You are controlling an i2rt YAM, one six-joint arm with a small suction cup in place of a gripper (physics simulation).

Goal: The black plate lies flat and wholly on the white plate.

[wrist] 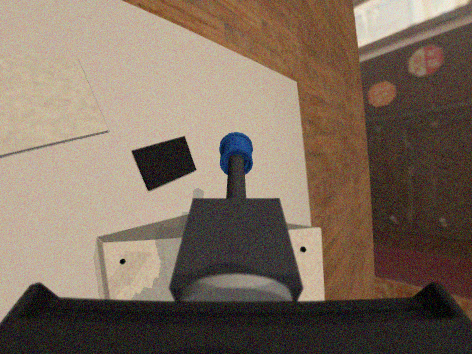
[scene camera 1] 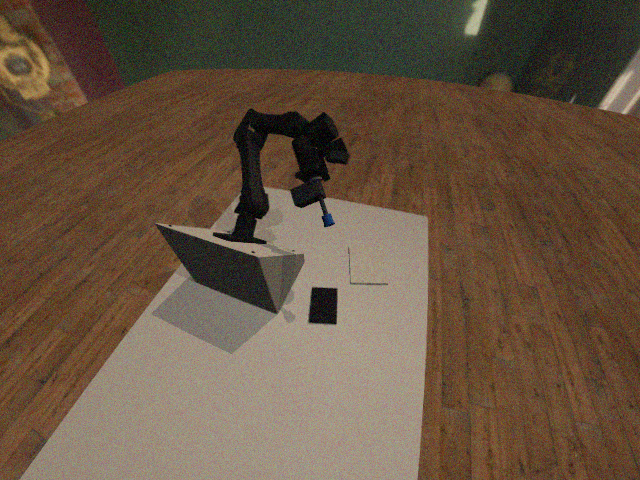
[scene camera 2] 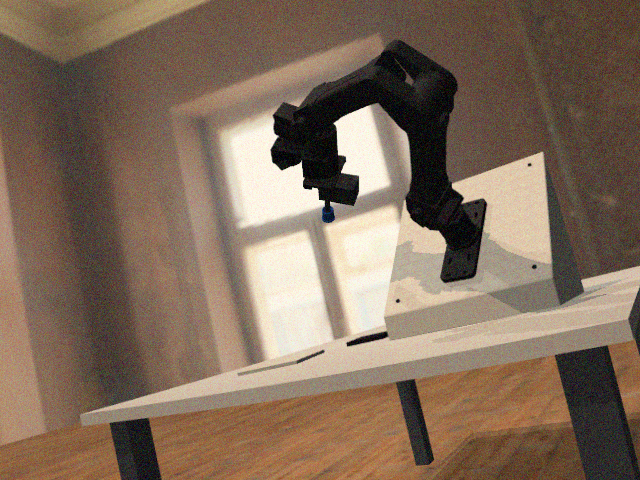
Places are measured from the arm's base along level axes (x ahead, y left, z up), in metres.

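Pixels of known places: hand, its tool point: point(wrist: 236, 147) point(scene camera 1: 329, 225) point(scene camera 2: 328, 218); arm's base, origin of its link: point(scene camera 1: 241, 240) point(scene camera 2: 465, 240).
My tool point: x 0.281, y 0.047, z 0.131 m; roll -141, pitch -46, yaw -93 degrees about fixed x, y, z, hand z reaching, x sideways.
Observation:
For each thing: its top centre in the pictures, then the offset to it from my tool point.
- black plate, centre of its top: point(wrist: 168, 161) point(scene camera 2: 371, 335) point(scene camera 1: 323, 304) dx +0.018, dy -0.077, dz -0.277 m
- white plate, centre of its top: point(scene camera 2: 282, 360) point(wrist: 28, 101) point(scene camera 1: 367, 263) dx +0.099, dy +0.139, dz -0.280 m
The black plate point(scene camera 1: 323, 305) point(scene camera 2: 367, 338) point(wrist: 164, 163) is a small dark rectangle lying flat on the table, apart from the white plate. The white plate point(scene camera 1: 370, 266) point(scene camera 2: 283, 361) point(wrist: 45, 105) is larger and lies flat on the table; it nearly blends with the top, and two thin dark edges show in scene camera 1. Part of it is cut off in the wrist view. My gripper point(scene camera 1: 328, 221) point(scene camera 2: 328, 214) point(wrist: 236, 150), a blue suction cup on a dark rod, is open and holds nothing. It hangs high above the table, well clear of both plates.
A pale wedge-shaped base point(scene camera 1: 217, 268) point(scene camera 2: 516, 201) point(wrist: 132, 270) carries the arm and stands close beside the black plate. The pale table point(scene camera 1: 310, 403) point(scene camera 2: 206, 404) point(wrist: 225, 75) ends to the right of the white plate in scene camera 1, with wooden floor beyond.

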